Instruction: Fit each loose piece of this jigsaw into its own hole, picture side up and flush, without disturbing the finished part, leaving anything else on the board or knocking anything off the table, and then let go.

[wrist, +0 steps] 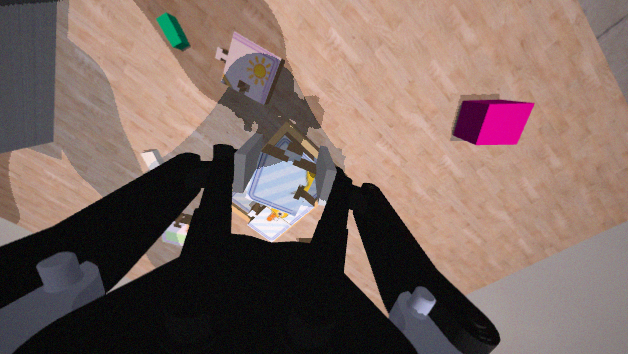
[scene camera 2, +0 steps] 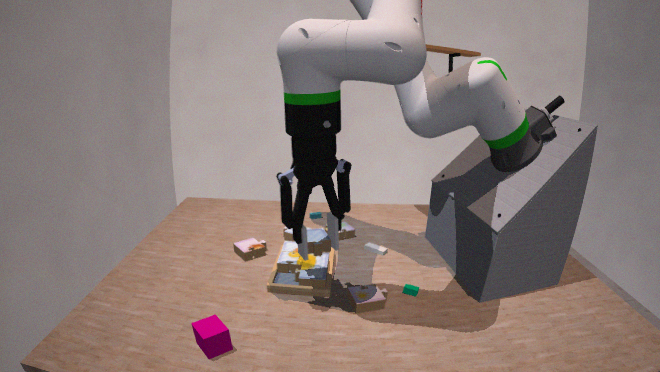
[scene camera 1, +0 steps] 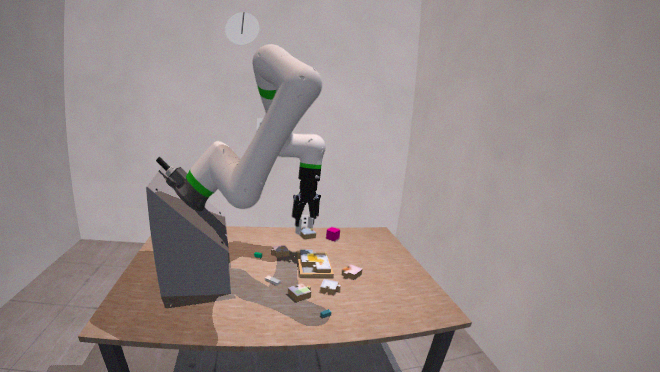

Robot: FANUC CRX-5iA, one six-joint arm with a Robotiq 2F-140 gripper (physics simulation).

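My gripper (scene camera 1: 306, 230) (scene camera 2: 319, 250) (wrist: 289, 153) is shut on a blue-striped piece (scene camera 1: 308, 234) (scene camera 2: 318, 237) (wrist: 280, 182), held picture side up above the board (scene camera 1: 316, 275) (scene camera 2: 297, 290) (wrist: 309, 146). The board holds joined pieces with a yellow picture; bare floor shows at its near left in both scene views. A pink sun piece (scene camera 1: 282, 251) (scene camera 2: 367, 296) (wrist: 259, 70), a pink-orange piece (scene camera 1: 352, 271) (scene camera 2: 250, 247), a green-pink piece (scene camera 1: 299, 291) (scene camera 2: 345, 231) (wrist: 175, 235) and a pale piece (scene camera 1: 329, 285) lie loose on the table. Fingers partly hide the board in scene camera 2.
A magenta cube (scene camera 1: 333, 233) (scene camera 2: 212, 336) (wrist: 505, 122), a green block (scene camera 1: 258, 255) (scene camera 2: 411, 290) (wrist: 171, 30), a white block (scene camera 1: 272, 280) (scene camera 2: 375, 248) and a teal block (scene camera 1: 325, 313) (scene camera 2: 315, 215) lie around the board. The grey arm pedestal (scene camera 1: 190, 255) (scene camera 2: 530, 225) stands on the table.
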